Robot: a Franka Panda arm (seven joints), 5 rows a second.
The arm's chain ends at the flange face. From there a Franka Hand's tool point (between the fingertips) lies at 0.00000 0.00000 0.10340 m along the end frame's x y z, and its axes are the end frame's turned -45 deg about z.
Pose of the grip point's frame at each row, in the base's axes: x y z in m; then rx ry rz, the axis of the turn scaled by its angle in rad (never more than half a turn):
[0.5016, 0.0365, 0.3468, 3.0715, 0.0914, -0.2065]
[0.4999, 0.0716, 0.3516, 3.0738, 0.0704, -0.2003]
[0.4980, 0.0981, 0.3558, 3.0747, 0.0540, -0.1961]
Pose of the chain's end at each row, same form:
[0.5152, 0.0433, 0.4491, 2.8320, -1.0755, -0.1522]
[0.5132, 0.0781, 0.4539, 2.8274, -1.0960, -0.1473]
[0.5110, 0.1045, 0.4582, 2.8229, -1.1116, -0.1437]

